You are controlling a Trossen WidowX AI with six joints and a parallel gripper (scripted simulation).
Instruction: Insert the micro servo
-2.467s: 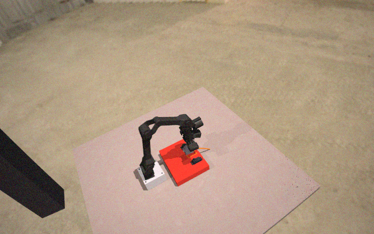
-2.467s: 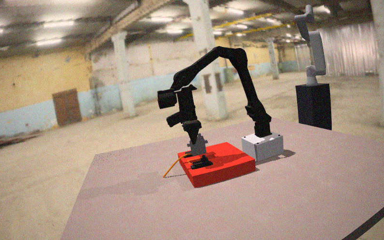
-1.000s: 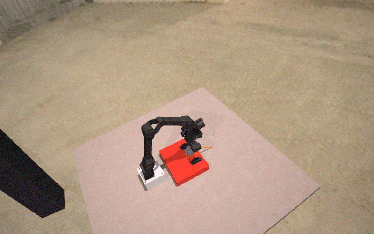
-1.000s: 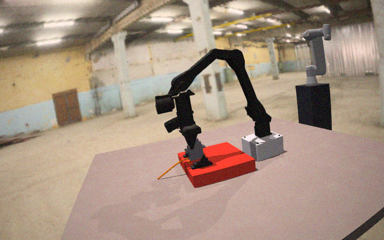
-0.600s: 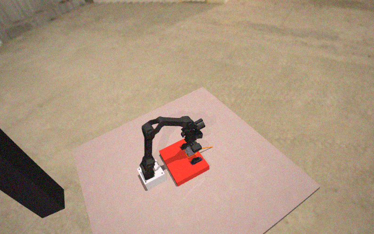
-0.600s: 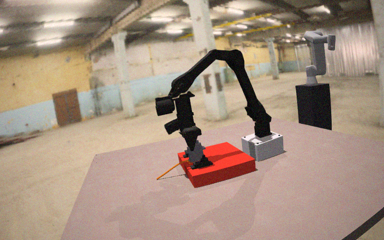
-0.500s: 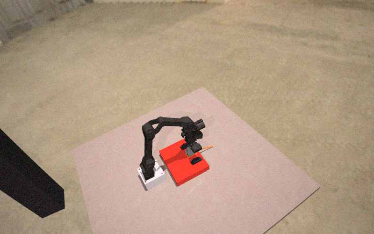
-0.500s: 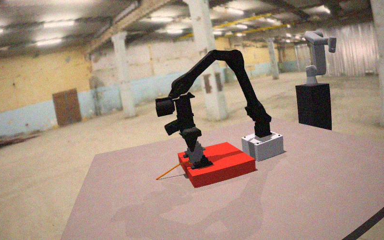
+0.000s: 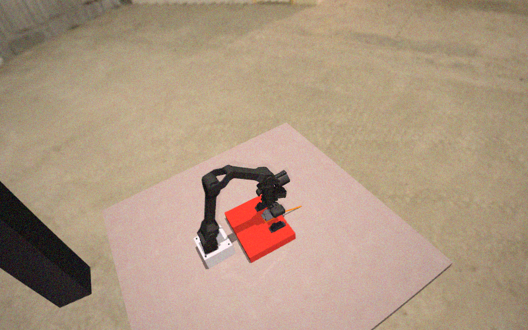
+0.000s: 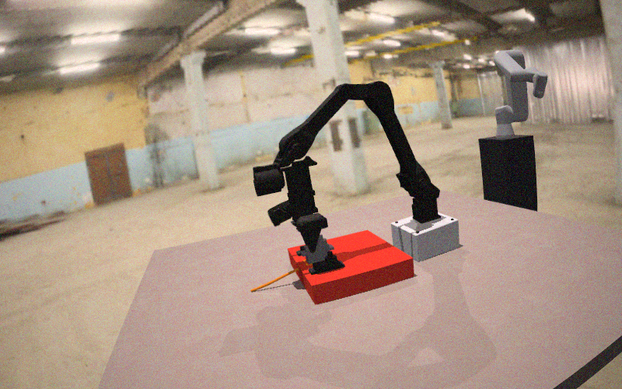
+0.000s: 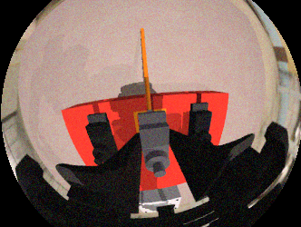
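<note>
Right now the red deck is 12 cm behind my gripper tip, 5 cm below it and 1 cm to the right of it.
</note>
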